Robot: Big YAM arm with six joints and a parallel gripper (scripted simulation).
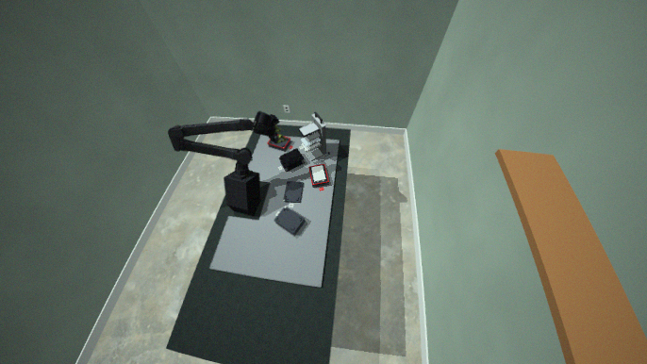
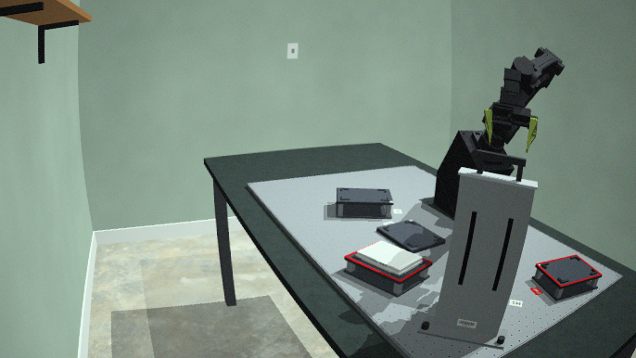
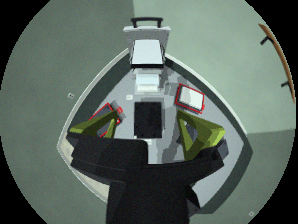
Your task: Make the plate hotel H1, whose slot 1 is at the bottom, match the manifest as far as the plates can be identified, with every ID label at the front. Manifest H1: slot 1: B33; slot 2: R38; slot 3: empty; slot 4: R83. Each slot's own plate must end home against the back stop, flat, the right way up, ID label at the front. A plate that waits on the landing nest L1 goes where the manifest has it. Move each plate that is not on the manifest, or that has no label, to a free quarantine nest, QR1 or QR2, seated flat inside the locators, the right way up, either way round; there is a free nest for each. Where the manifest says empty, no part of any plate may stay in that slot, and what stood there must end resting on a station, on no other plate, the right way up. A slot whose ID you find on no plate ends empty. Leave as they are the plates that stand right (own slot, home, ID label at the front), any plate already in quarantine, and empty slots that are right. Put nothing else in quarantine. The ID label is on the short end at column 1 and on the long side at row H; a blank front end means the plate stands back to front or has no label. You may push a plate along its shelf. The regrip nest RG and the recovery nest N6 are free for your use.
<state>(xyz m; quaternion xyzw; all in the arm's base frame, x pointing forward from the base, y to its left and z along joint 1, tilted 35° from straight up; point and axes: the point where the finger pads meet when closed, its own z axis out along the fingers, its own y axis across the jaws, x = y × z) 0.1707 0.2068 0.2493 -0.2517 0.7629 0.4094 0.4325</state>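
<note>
Right now the plate is 160 mm below my hand, 150 mm to the left of it and 130 mm ahead of it. The rest, counted from my hand: N6 label: 340 mm to the right, 310 mm below, 150 mm ahead; plate hotel H1: 200 mm to the left, 190 mm ahead, 160 mm below.
</note>
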